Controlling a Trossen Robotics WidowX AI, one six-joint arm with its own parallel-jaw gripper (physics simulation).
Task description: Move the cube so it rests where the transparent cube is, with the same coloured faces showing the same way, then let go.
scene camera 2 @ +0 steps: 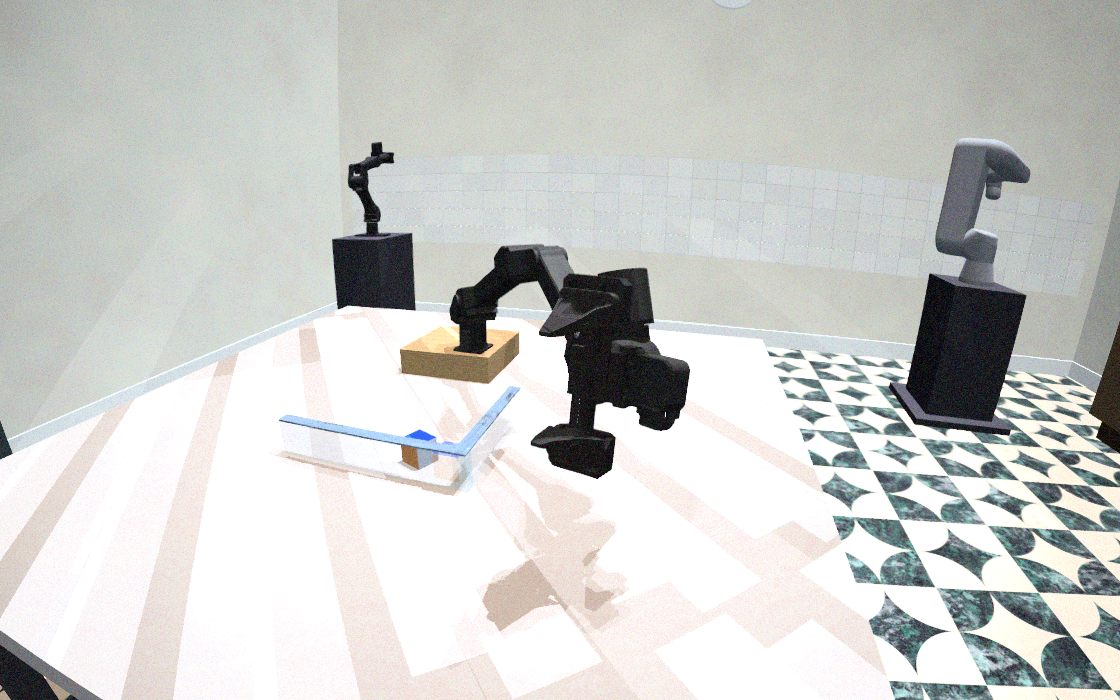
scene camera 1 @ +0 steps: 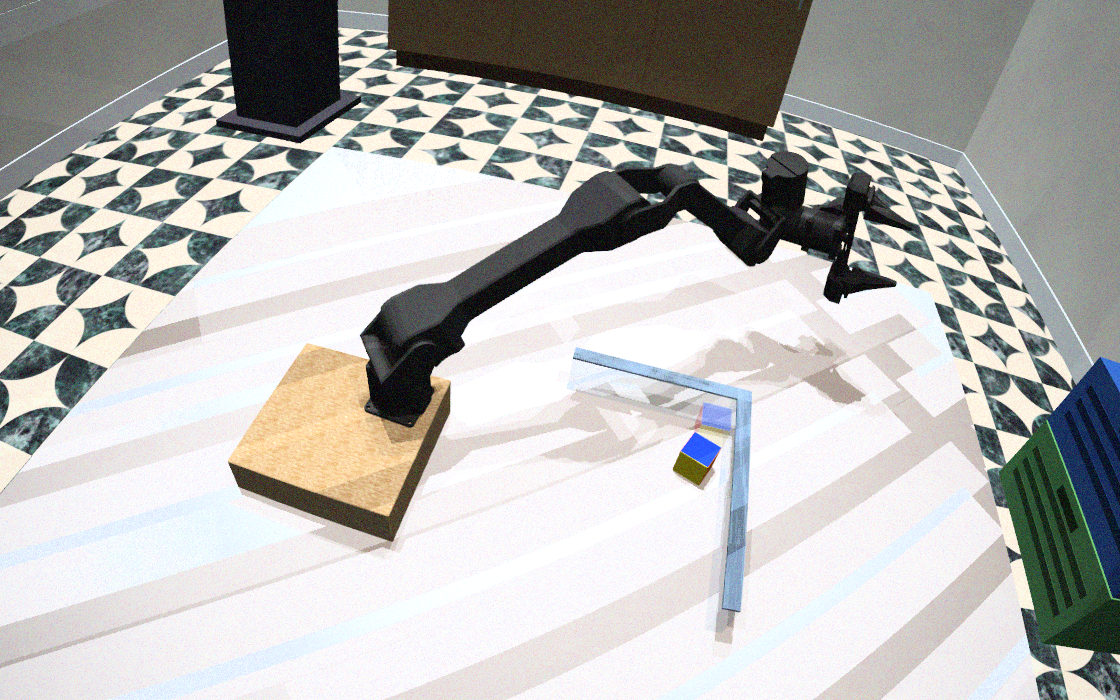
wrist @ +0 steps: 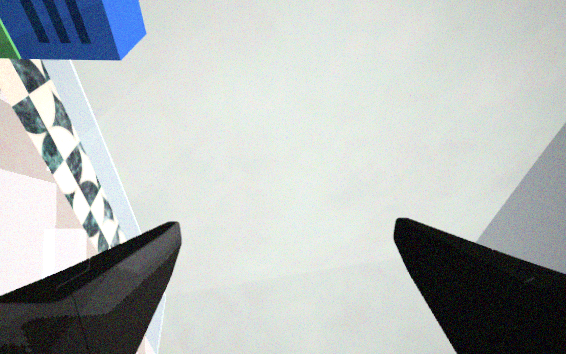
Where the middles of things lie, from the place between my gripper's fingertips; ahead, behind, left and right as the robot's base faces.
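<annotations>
From my hand: transparent cube (scene camera 1: 713, 422), 22 cm below, 21 cm to the right of it, 20 cm behind. L-shaped rail (scene camera 1: 593, 373), 21 cm below my hand, 27 cm behind it, 33 cm to the right of it. Nearest to my hand of the things named here, going by their middles: the cube.
</annotations>
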